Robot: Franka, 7 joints.
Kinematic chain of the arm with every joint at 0, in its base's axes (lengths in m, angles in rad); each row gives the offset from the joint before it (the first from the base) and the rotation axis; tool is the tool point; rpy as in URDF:
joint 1: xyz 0 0 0.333 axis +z
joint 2: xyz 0 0 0 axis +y
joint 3: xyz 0 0 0.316 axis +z
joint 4: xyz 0.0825 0 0 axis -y
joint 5: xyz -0.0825 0 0.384 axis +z
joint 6: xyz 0 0 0 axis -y
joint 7: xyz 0.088 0 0 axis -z
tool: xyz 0 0 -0.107 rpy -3.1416 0 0
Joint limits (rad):
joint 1: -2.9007..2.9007
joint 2: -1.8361..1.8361
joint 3: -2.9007..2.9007
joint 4: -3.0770..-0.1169
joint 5: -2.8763..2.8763
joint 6: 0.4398..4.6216
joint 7: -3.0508..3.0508
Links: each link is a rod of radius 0.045 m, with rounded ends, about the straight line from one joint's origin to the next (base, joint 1, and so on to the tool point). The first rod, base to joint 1, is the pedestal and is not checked.
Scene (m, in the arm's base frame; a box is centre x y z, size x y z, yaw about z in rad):
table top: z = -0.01
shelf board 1: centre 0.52 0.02 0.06 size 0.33 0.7 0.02 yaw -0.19
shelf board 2: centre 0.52 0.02 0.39 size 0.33 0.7 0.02 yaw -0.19
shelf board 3: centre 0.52 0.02 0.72 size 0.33 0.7 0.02 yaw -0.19
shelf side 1: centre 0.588 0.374 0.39 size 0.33 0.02 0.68 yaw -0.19
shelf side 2: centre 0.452 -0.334 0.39 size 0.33 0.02 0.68 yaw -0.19
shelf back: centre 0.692 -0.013 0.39 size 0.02 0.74 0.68 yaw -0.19
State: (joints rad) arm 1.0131 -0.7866 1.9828 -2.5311 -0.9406 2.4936 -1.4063
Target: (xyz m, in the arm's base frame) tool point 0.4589 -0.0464 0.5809
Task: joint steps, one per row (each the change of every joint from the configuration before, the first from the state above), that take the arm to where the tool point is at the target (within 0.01 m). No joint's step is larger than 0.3 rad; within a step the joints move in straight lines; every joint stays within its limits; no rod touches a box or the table.
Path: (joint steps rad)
1: -0.2436 0.0553 -0.2712 0.0434 -0.0119 -0.0444 0.0000
2: -0.2435 0.0552 -0.2712 0.0433 -0.0119 -0.0444 0.0000
3: -0.2436 0.0553 -0.2711 0.0434 -0.0118 -0.0444 0.0000
4: -0.2436 0.0553 -0.2712 0.0434 -0.0119 -0.0443 0.0000
5: -0.2436 0.0553 -0.2712 0.0434 -0.0119 -0.0444 0.0000
6: -0.2435 0.0552 -0.2712 0.0433 -0.0119 -0.0444 0.0000

